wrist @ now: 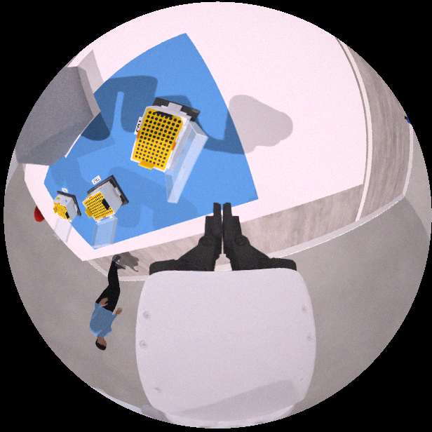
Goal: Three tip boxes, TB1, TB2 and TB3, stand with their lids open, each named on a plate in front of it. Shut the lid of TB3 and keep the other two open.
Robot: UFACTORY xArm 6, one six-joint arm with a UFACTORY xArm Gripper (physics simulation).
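A blue mat and a tip box TB1 are visible to me, together with my gripper.
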